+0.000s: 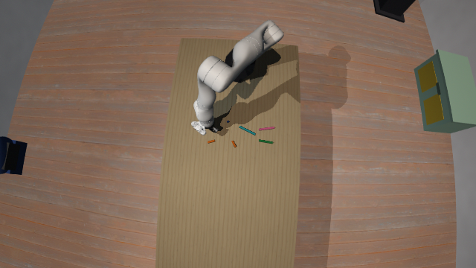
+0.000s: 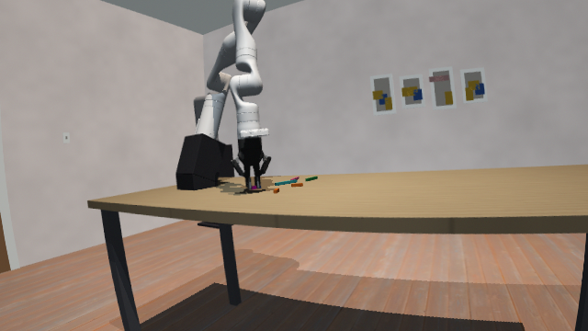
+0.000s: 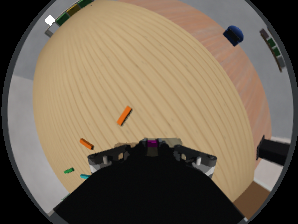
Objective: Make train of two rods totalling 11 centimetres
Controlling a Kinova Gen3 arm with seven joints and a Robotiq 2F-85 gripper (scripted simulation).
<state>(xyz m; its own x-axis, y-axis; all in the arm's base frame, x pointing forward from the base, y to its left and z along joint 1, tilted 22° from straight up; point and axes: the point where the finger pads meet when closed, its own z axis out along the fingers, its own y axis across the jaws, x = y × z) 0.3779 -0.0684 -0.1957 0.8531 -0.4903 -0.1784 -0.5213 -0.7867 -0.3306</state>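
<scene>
Now: the magenta rod 10 mm below my hand. Round my hand: pink rod 320 mm to the left, 50 mm behind, 30 mm below; then turquoise rod 210 mm to the left, 30 mm below, 20 mm behind; then blue rod 100 mm to the left, 50 mm behind, 30 mm below.
</scene>
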